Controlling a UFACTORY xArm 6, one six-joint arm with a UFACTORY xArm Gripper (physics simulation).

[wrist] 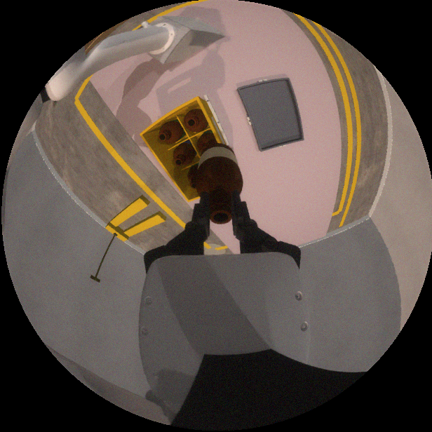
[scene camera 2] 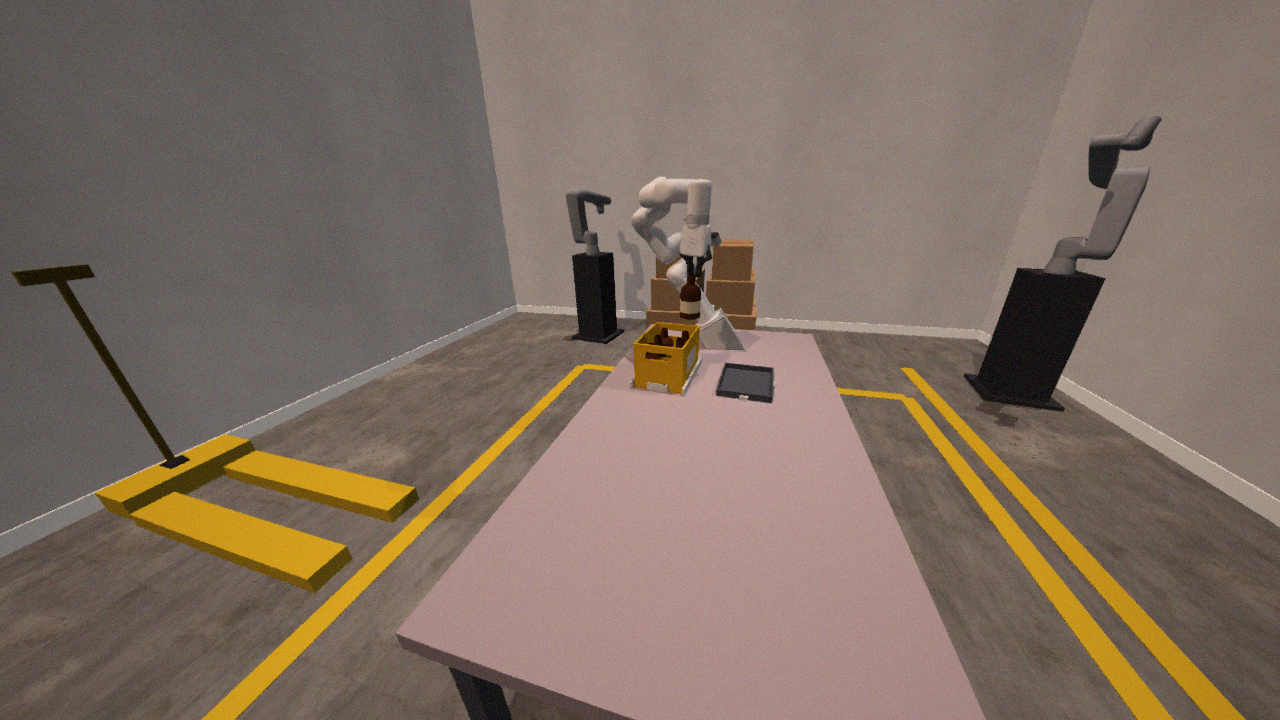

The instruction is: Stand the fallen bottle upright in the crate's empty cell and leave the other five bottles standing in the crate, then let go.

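Pixels of known places: gripper, fingertip midpoint: (scene camera 2: 694, 276); arm's base, origin of the base link: (scene camera 2: 708, 320).
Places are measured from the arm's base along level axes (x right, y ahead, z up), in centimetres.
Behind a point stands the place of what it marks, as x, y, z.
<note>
A brown bottle with a pale label band (scene camera 2: 690, 298) @[-3.4, 45.3, 21.2] (wrist: 218, 172) hangs upright from my gripper (scene camera 2: 693, 268) @[-3.2, 40.7, 28.1] (wrist: 219, 200), which is shut on its neck. In scene camera 2 the bottle's base is above the level of the crate's rim, towards its far right side. The yellow crate (scene camera 2: 657, 371) @[5.4, 54.5, -4.4] (wrist: 171, 175) stands on the table and holds several brown bottles; in the wrist view the bottles (wrist: 195, 120) (wrist: 170, 132) (wrist: 184, 153) stand in its cells. The held bottle hides the crate's near right corner in the wrist view, so the empty cell does not show clearly.
A dark shallow tray (scene camera 2: 746, 382) @[-24.3, 37.4, -11.5] (wrist: 273, 114) lies on the pink table (scene camera 2: 716, 501) @[-27.2, 101.2, -12.0] (wrist: 310, 185), to the right of the crate. The arm's base (scene camera 2: 721, 331) @[-7.4, 5.6, -3.1] (wrist: 187, 40) stands behind the crate. A yellow pallet jack (scene camera 2: 241, 537) is on the floor at the left.
</note>
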